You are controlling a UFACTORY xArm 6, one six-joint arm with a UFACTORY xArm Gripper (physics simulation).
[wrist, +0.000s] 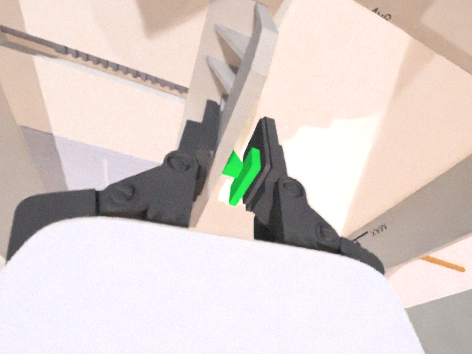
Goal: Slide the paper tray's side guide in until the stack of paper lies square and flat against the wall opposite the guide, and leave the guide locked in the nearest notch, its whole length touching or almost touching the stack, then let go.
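Frame: origin at the arm's base, x left, y back, z up, level; millimetres.
Where they show: gripper, fingertip midpoint: (232,130).
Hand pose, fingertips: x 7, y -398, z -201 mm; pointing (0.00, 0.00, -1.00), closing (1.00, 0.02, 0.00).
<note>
Each offset is from my fingertips to the centre of the thing. "*": to the spot under its first point.
The grey side guide @(* dx -7, dy +38, dz +33 mm) (245,92), with triangular ribs on its left face, stands upright at the centre. Its green tab @(dx +8, dy -5, dz +29 mm) (246,176) sticks out on the right side near the lower end. My gripper (232,130) has its fingers apart around the guide and tab. The left finger is behind the guide, partly hidden; the right finger's pad is very close to the tab, and contact is unclear. The pale paper stack @(dx +74, dy -37, dz -16 mm) (325,95) lies right of the guide, towards the wall (430,220) marked MAX. I cannot tell whether the stack touches the guide along its whole length.
A notched rail @(* dx -71, dy -5, dz -37 mm) (125,71) runs across the tray floor left of the guide. A size mark reading 4x6 @(* dx +51, dy +71, dz -27 mm) (379,13) shows beyond the stack's far edge. An orange strip @(dx +412, dy -162, dz -43 mm) (444,264) lies outside the MAX wall. The white gripper housing covers the lower part of the view.
</note>
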